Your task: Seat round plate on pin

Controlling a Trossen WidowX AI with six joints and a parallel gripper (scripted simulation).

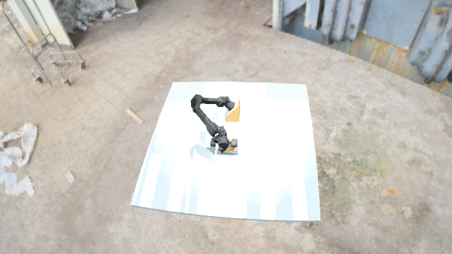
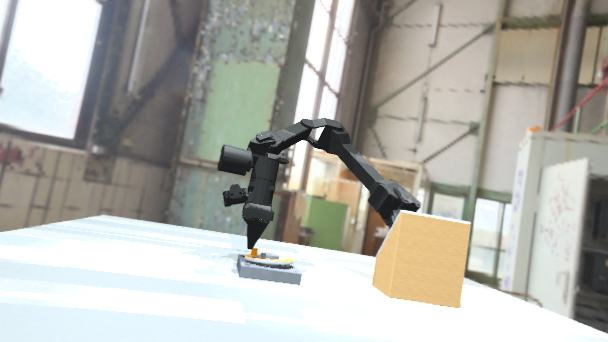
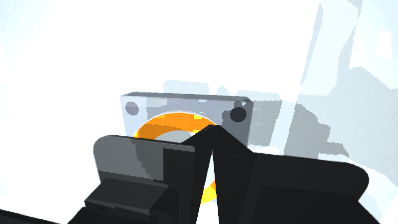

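My gripper tip is now 30 mm past the round plate, 10 mm to the right of it and 10 mm above it. Also, from my gripper tip: square grey base (50 mm behind, 30 mm to the left, 20 mm below).
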